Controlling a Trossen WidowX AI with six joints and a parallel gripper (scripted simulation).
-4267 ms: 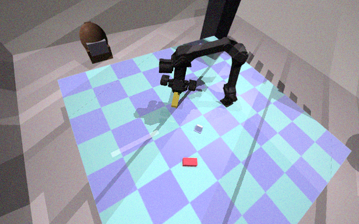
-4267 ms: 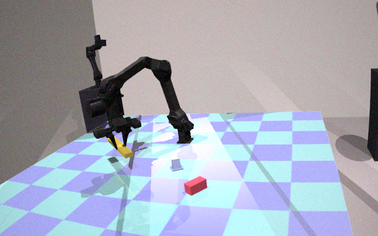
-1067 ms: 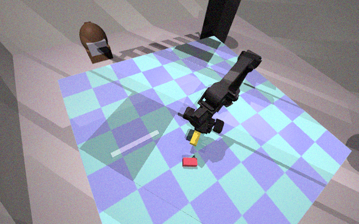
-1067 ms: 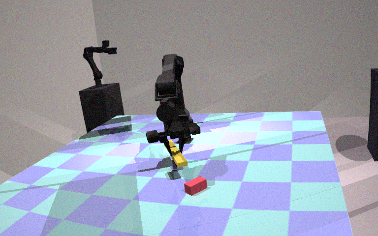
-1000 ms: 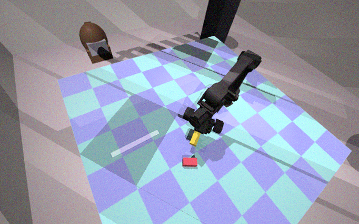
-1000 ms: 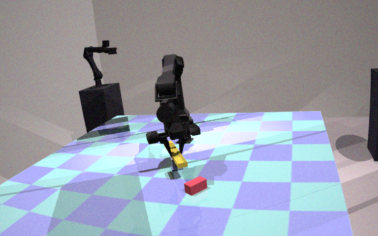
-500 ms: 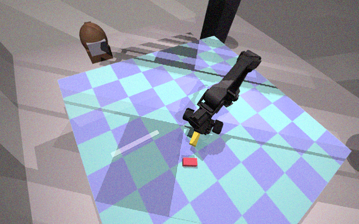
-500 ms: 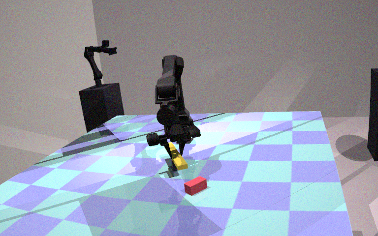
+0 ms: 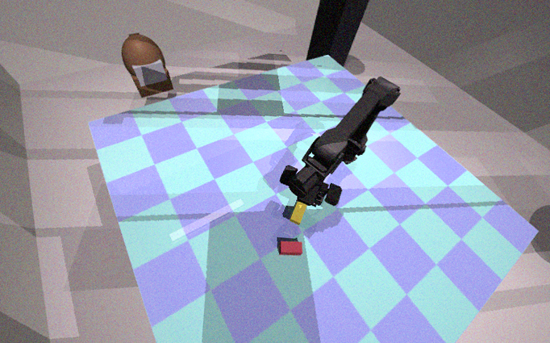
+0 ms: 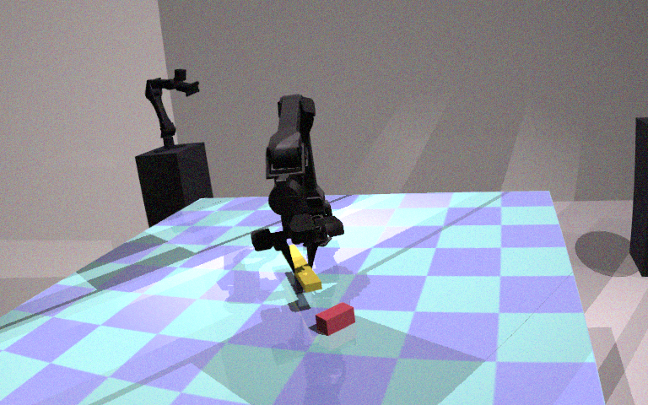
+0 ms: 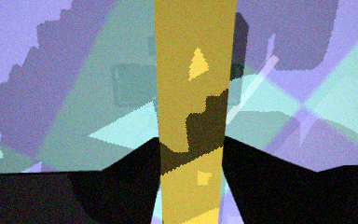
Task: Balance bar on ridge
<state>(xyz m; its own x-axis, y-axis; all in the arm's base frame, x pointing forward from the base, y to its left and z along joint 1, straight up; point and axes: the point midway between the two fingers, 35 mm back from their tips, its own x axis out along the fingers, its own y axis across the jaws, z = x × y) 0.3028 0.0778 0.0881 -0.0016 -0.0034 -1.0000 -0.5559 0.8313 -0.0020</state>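
Now: the yellow bar 20 mm behind my gripper tip and 10 mm to the right of it. Round my gripper tip: red block 130 mm ahead, 110 mm to the left, 40 mm below.
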